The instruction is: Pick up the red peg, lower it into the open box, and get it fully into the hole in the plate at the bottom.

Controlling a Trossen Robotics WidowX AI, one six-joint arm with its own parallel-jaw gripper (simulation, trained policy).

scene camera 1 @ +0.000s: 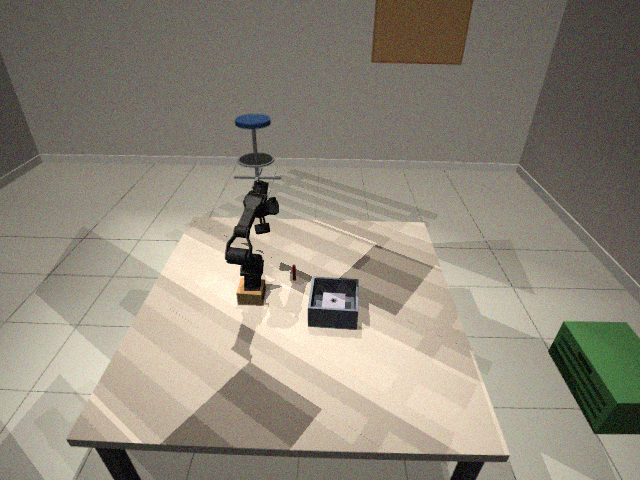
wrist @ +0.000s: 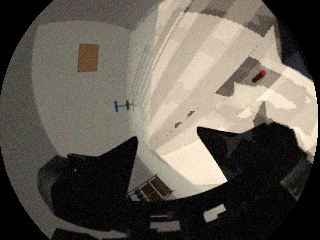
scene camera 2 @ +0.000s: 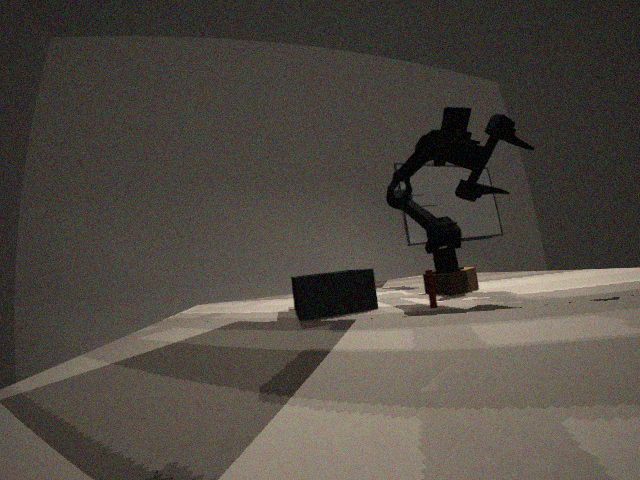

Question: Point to a box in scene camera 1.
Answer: At 318, 316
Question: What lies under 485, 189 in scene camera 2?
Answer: My gripper.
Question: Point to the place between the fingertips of my gripper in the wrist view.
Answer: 167, 134
